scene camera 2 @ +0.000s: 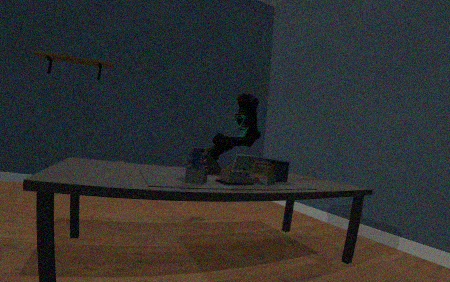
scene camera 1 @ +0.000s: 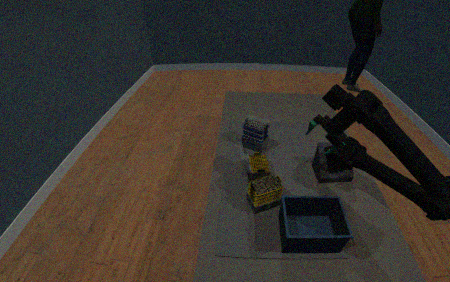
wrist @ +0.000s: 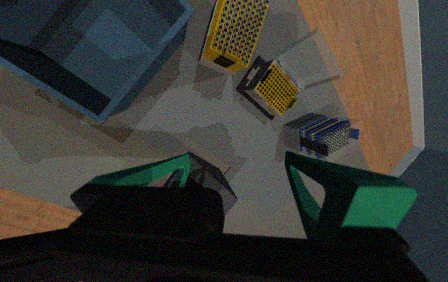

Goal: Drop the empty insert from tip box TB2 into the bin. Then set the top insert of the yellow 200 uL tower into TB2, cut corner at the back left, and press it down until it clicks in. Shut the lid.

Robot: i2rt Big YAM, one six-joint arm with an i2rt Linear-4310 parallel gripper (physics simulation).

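Observation:
My gripper is open and empty, high above the table. Tip box TB2 stands with its clear lid tipped open. A yellow insert with empty holes sits in it. The yellow 200 uL tower stands beside TB2, with its top insert full of tips. The blue bin is open at the top, near the yellow tower. The inner corners of the bin are partly dark in the wrist view.
A blue tower stands on the other side of TB2 from the yellow tower. A dark grey block stands below the arm. A person stands beyond the table. A shelf is on the wall.

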